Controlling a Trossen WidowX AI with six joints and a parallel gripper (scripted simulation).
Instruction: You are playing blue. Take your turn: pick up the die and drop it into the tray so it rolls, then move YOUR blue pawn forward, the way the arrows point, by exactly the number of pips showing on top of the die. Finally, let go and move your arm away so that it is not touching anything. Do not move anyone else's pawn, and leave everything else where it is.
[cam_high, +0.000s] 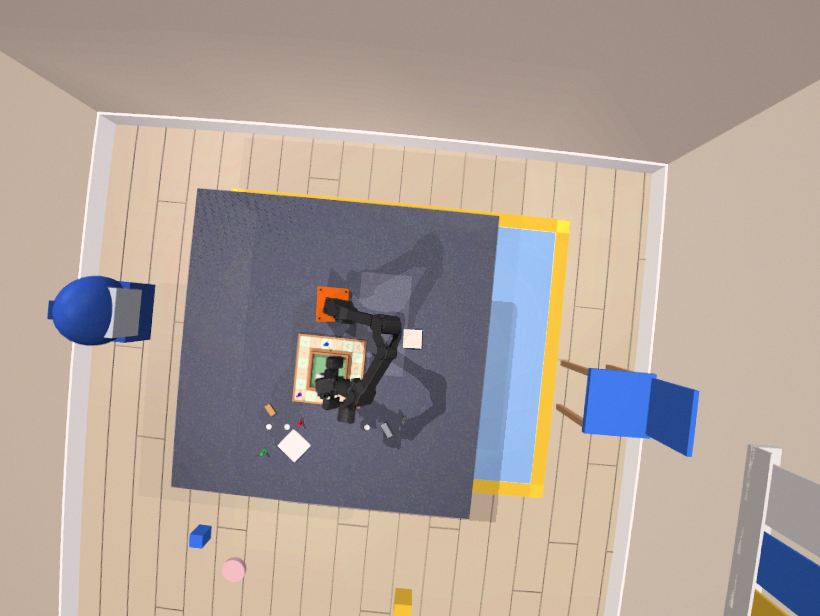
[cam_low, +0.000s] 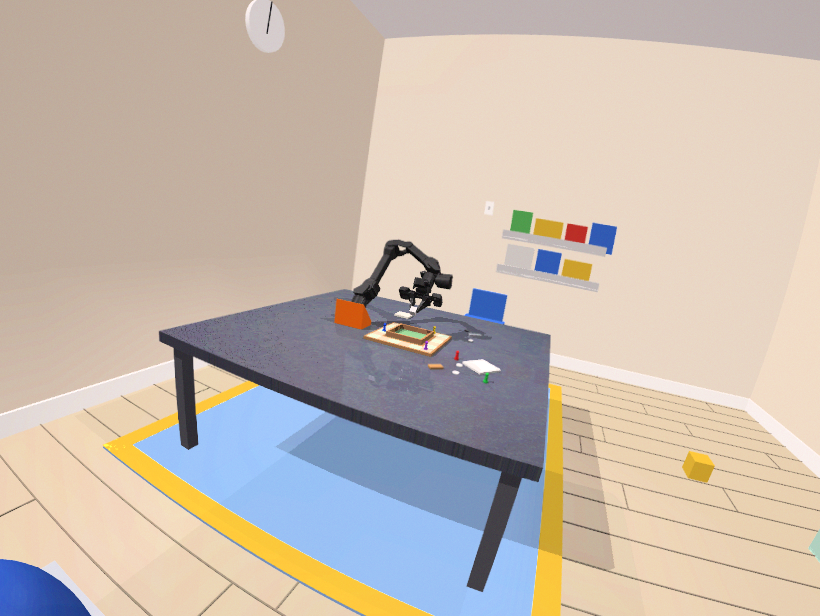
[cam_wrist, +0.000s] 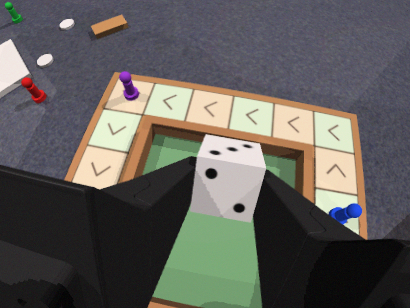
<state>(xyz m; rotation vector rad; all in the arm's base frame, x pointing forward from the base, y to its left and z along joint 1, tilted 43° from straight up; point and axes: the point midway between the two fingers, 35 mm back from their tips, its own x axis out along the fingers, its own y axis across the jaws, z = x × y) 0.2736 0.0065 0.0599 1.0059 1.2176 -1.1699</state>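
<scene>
Now: the white die 40 mm below my gripper tip. Round my gripper tip: blue pawn: 110 mm behind, 90 mm below, 30 mm to the right; then green tray: 110 mm below; then yellow pawn: 120 mm to the left, 90 mm below, 60 mm ahead.
</scene>
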